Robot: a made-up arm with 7 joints.
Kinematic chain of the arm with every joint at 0, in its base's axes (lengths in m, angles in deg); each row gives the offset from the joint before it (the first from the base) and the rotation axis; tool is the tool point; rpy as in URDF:
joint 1: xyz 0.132 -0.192 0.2 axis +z
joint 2: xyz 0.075 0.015 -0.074 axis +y
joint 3: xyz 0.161 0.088 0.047 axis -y
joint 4: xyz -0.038 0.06 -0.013 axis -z
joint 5: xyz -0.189 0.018 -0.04 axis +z
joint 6: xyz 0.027 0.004 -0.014 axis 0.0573 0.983 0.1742
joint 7: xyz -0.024 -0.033 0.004 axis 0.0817 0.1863 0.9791
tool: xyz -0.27 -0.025 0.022 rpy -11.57 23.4 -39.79
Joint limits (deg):
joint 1: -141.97..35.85
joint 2: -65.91..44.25
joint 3: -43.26..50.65
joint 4: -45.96..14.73
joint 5: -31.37..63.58
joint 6: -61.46..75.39
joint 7: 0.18..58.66
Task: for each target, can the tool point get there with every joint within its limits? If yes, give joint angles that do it. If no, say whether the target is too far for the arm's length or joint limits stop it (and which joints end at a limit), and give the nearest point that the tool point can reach.
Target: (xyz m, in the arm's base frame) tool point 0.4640 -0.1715 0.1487
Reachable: yes | joints 8.99 30.05 2.99 -41.23 29.86 60.45 43.30
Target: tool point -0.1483 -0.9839 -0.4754
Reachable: no: too far | nearest point 0.0014 -0.6840 -0.1881 | short by 0.442 m
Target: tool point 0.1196 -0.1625 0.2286
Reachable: yes | joints -73.55 29.23 28.11 9.44 16.42 51.13 26.69
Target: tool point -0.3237 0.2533 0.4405
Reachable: no: joint limits stop it (at a limit: joint 3, joint 4, joint 5, joint 7) | nearest point -0.1808 0.1137 0.3610 | short by 0.215 m
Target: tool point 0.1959 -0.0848 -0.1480
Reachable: yes | joints -108.18 0.58 25.49 0.77 -6.18 -31.11 35.90
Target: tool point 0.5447 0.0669 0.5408
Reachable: no: joint limits stop it (at a limit: joint 2, joint 3, joint 4, joint 5, joint 7) | nearest point 0.4997 0.0386 0.4828 | short by 0.079 m
